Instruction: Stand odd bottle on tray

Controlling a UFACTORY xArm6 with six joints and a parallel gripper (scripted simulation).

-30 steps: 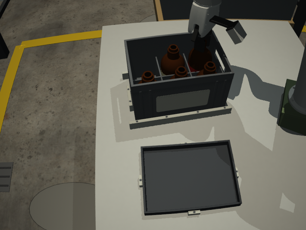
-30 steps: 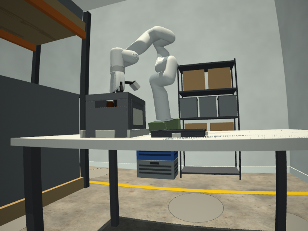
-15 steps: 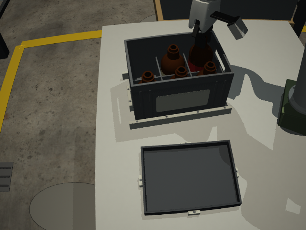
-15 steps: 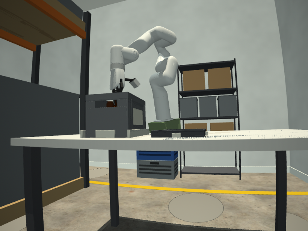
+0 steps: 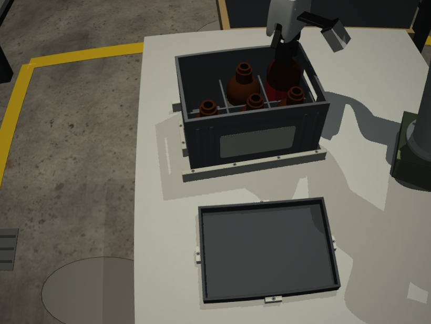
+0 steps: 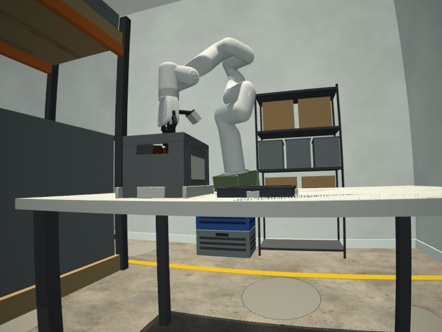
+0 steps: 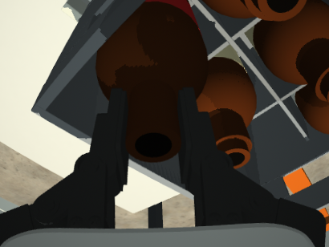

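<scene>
Right now my hand is 7 cm above the glass bottle. Also, from my hand: dark tray: 8 cm ahead, 34 cm to the left, 18 cm below; dark crate: 8 cm ahead, 5 cm to the left, 11 cm below.
</scene>
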